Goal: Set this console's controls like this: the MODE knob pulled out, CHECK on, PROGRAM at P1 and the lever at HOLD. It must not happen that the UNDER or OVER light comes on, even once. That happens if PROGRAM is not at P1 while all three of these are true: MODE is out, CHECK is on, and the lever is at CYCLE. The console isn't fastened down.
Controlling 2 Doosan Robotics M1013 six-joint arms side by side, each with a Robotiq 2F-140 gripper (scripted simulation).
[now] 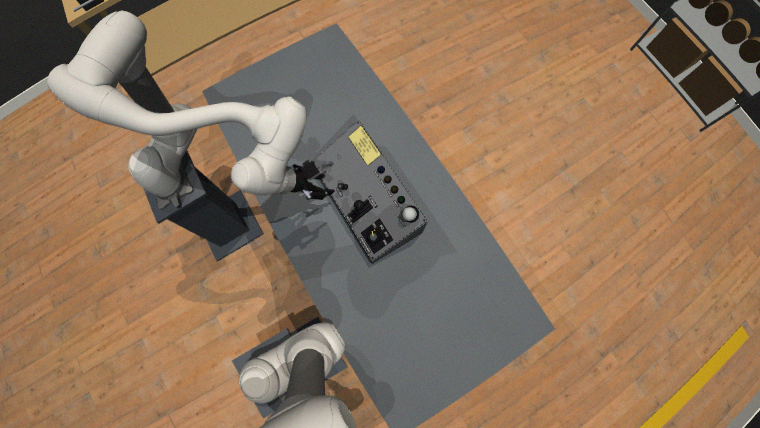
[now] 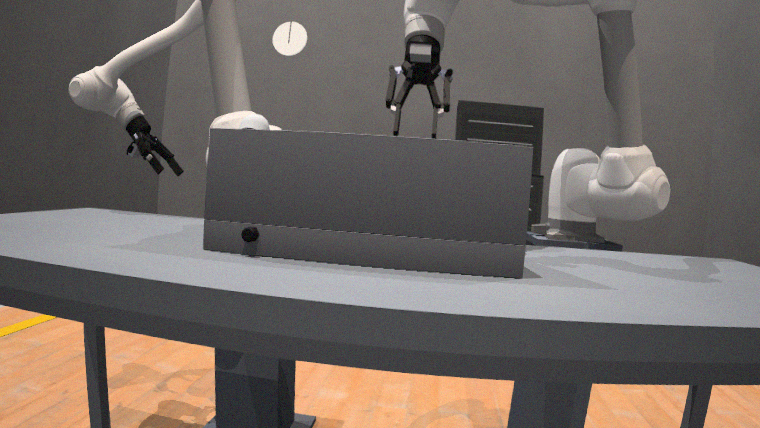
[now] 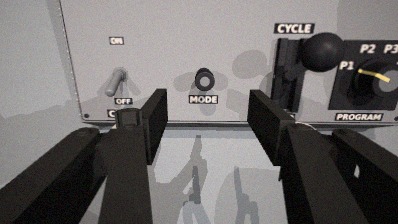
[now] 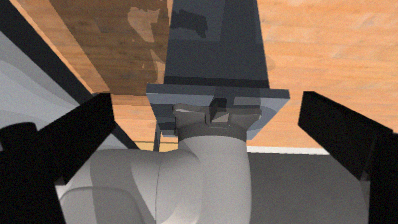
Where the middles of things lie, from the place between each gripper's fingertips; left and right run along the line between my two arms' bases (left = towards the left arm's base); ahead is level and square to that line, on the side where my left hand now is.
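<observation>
My right gripper (image 2: 171, 172) is 62 cm short of the black lever (image 3: 322, 52), 66 cm to the right of it and 1 cm below it. Measured from my left hand (image 2: 414, 136), the lever itself is 11 cm below, 7 cm ahead and 12 cm to the right.
</observation>
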